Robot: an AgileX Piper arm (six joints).
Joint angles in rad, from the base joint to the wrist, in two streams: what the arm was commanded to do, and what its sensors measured. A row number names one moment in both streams.
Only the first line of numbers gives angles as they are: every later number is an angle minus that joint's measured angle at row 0.
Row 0, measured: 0.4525 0.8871 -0.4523 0.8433 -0.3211 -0.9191
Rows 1 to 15, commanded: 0.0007 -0.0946 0.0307 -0.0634 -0.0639 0.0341; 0.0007 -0.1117 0.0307 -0.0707 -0.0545 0.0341; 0.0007 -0.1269 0.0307 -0.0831 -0.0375 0.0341; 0.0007 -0.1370 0.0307 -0.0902 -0.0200 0.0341; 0.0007 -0.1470 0.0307 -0.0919 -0.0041 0.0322; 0.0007 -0.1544 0.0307 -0.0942 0.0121 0.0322; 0.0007 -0.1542 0.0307 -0.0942 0.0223 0.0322; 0.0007 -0.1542 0.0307 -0.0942 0.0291 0.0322; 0.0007 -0.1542 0.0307 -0.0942 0.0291 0.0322; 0.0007 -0.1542 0.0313 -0.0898 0.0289 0.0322; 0.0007 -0.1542 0.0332 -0.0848 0.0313 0.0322; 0.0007 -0.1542 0.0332 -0.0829 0.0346 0.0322; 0.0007 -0.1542 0.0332 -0.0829 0.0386 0.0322; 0.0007 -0.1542 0.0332 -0.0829 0.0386 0.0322; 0.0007 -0.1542 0.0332 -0.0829 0.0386 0.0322
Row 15, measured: 0.0000 -0.1509 0.0279 -0.0813 0.0297 0.0279
